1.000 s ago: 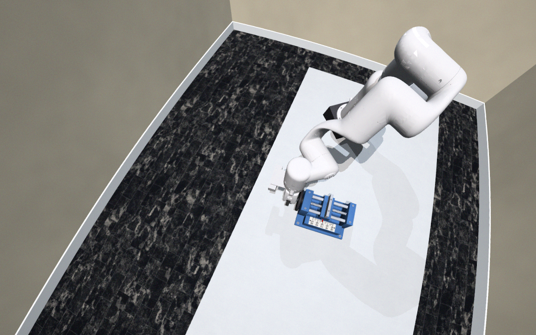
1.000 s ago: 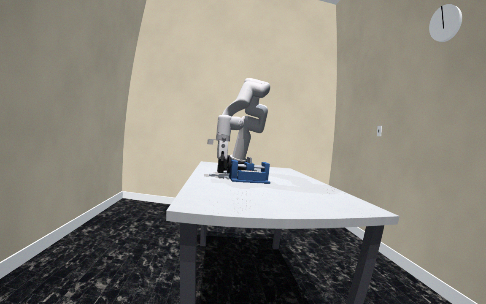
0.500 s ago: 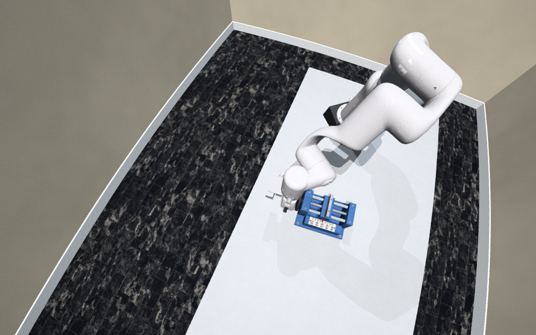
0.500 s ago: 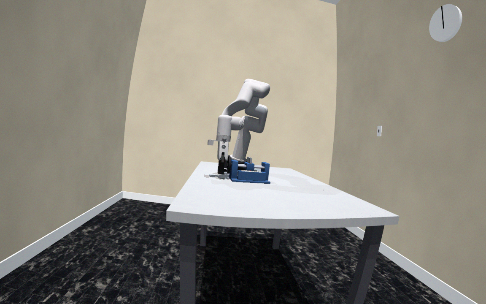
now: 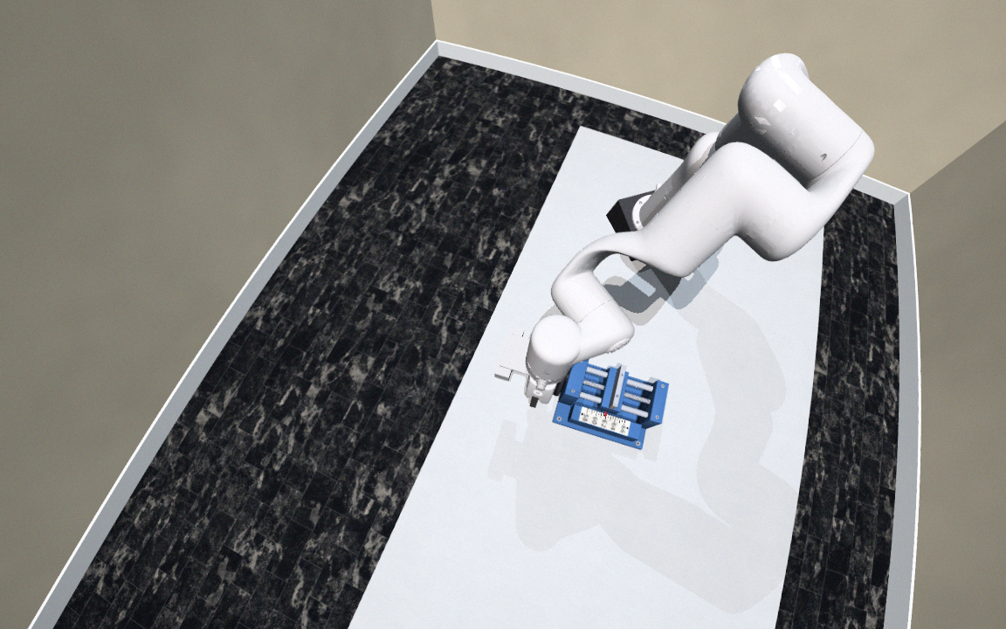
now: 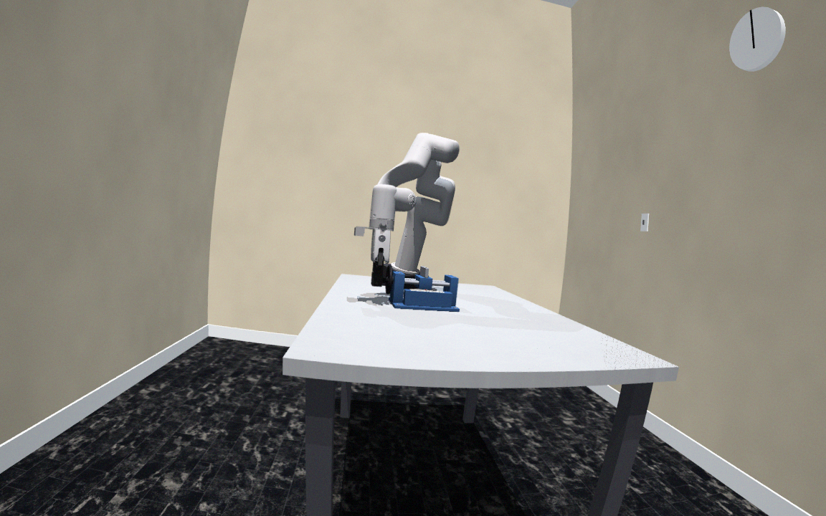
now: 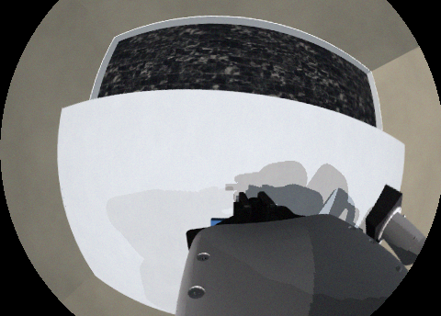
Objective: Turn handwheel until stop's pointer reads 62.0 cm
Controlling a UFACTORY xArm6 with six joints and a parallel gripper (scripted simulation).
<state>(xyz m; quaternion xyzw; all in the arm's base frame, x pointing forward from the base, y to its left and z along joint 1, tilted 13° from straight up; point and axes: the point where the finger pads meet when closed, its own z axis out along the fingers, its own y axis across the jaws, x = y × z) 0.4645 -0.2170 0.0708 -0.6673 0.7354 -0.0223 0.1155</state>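
Right now my hand is 2 cm to the right of the handwheel and 1 cm past it. From my hand the other things lie so: stop (15 cm to the left, 1 cm behind, 1 cm above).
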